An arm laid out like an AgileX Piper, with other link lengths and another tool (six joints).
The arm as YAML. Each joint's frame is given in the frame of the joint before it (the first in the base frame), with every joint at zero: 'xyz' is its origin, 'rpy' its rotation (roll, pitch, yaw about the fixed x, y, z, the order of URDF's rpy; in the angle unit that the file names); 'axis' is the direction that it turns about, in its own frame. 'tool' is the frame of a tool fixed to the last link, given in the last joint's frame.
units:
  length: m
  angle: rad
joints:
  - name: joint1
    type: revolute
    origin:
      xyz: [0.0, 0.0, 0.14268]
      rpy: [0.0, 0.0, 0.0]
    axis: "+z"
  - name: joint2
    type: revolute
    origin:
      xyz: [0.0, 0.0, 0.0]
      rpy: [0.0, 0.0, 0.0]
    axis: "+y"
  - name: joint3
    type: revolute
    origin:
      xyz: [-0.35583, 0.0, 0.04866]
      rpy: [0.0, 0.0, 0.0]
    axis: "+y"
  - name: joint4
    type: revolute
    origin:
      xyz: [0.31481, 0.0, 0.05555]
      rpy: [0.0, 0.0, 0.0]
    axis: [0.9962, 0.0, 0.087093]
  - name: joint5
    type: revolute
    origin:
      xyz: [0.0, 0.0, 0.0]
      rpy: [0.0, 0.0, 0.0]
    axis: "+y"
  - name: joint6
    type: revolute
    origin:
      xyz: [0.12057, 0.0, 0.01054]
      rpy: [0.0, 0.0, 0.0]
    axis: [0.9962, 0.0, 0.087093]
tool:
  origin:
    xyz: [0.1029, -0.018, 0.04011]
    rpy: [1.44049, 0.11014, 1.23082]
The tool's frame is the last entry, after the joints.
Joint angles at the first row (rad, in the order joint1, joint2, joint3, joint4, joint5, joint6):
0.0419 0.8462 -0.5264 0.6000 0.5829 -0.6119
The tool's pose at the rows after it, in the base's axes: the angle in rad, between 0 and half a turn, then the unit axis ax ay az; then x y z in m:
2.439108, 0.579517, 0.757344, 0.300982, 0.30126, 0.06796, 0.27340
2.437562, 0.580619, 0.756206, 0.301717, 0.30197, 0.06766, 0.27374
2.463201, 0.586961, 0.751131, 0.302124, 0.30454, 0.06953, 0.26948
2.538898, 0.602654, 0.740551, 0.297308, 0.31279, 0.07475, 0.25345
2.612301, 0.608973, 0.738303, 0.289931, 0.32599, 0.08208, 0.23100
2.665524, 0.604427, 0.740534, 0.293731, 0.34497, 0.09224, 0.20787
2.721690, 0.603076, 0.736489, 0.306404, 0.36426, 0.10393, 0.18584
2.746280, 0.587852, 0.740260, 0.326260, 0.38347, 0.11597, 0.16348
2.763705, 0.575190, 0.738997, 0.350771, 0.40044, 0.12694, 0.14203
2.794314, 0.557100, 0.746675, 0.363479, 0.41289, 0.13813, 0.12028
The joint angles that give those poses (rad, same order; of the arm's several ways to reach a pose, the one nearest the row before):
0.0419 0.8462 -0.5264 0.6000 0.5745 -0.6119
0.0419 0.8473 -0.5264 0.6019 0.5706 -0.6119
0.0420 0.8654 -0.5263 0.6256 0.5705 -0.6118
0.0420 0.9285 -0.5264 0.6892 0.5715 -0.6190
0.0420 1.0241 -0.5264 0.7845 0.5614 -0.6884
0.0419 1.1425 -0.5267 0.9536 0.5360 -0.8633
0.0420 1.2644 -0.5307 1.1685 0.5299 -1.0725
0.0419 1.3906 -0.5316 1.4178 0.5435 -1.3636
0.0419 1.5134 -0.5316 1.6570 0.5900 -1.6424
0.0419 1.6272 -0.5537 1.7518 0.6508 -1.7910

